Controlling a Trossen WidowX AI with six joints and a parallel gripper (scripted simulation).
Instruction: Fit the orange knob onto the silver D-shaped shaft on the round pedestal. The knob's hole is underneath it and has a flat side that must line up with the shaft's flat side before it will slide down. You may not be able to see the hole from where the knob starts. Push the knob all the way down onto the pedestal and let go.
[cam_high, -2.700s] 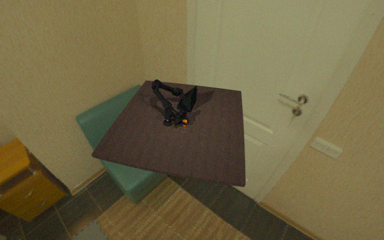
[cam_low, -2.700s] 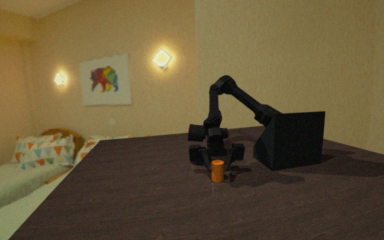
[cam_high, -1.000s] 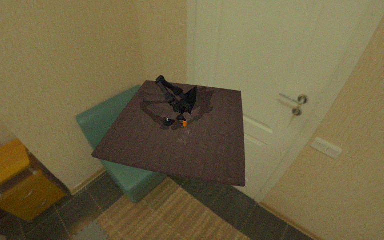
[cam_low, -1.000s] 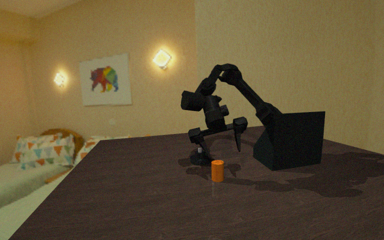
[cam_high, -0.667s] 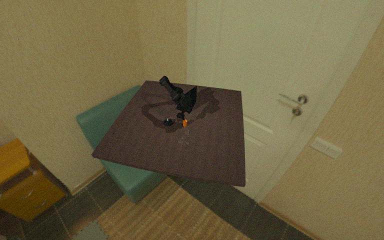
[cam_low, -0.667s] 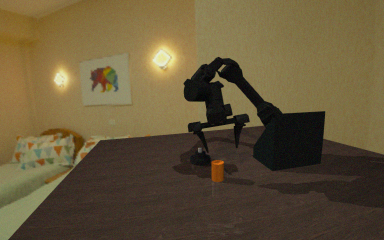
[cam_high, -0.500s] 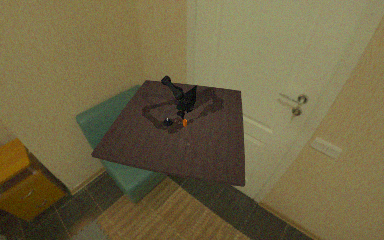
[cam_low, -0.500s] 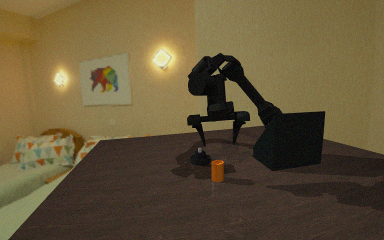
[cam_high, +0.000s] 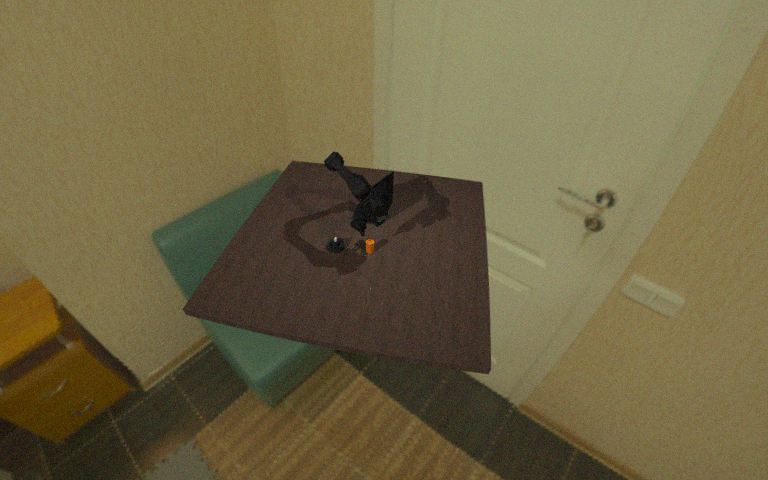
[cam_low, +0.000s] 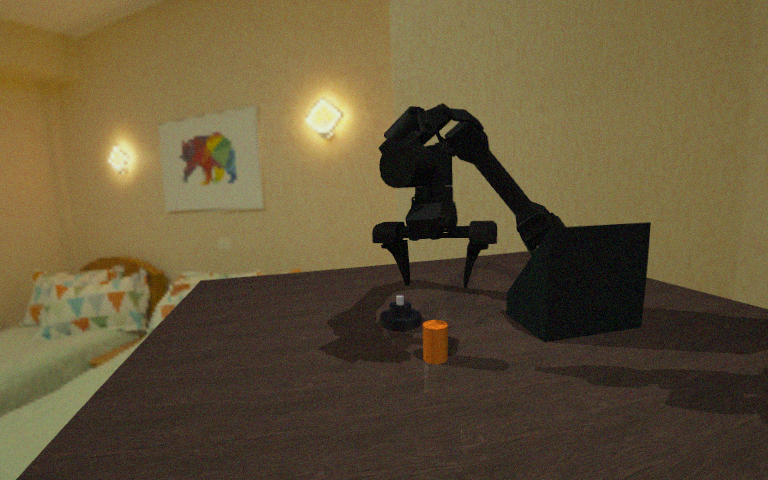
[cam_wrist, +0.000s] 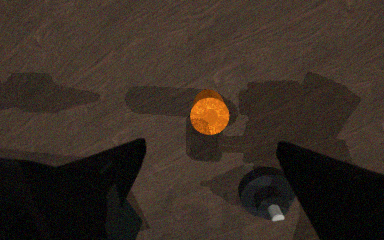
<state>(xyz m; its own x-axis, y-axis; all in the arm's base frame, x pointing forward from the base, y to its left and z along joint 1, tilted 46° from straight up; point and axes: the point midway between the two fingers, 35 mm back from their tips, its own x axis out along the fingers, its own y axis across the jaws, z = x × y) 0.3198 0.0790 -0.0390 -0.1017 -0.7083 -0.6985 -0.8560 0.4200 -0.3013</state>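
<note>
My gripper tip is 8 cm above the orange knob. Round my gripper tip: round pedestal (17 cm to the right, 9 cm below, 1 cm ahead).
</note>
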